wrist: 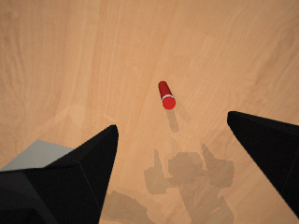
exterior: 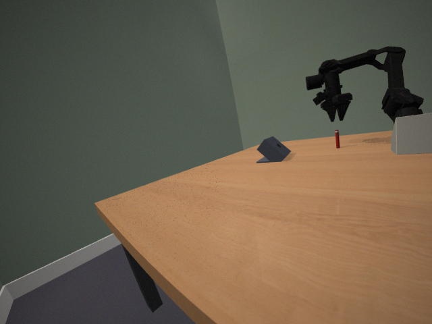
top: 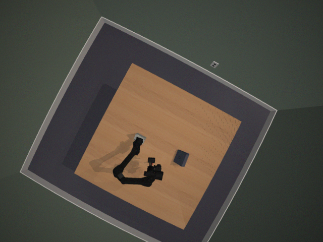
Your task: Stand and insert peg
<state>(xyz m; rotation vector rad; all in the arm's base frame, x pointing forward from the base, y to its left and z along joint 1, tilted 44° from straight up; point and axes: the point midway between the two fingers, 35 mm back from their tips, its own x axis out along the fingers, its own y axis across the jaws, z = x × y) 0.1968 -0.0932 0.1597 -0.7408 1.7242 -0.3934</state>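
My gripper tip is now 60 mm above the red peg. Round my gripper tip: dark sloped panel: 260 mm ahead, 130 mm to the left, 80 mm below.
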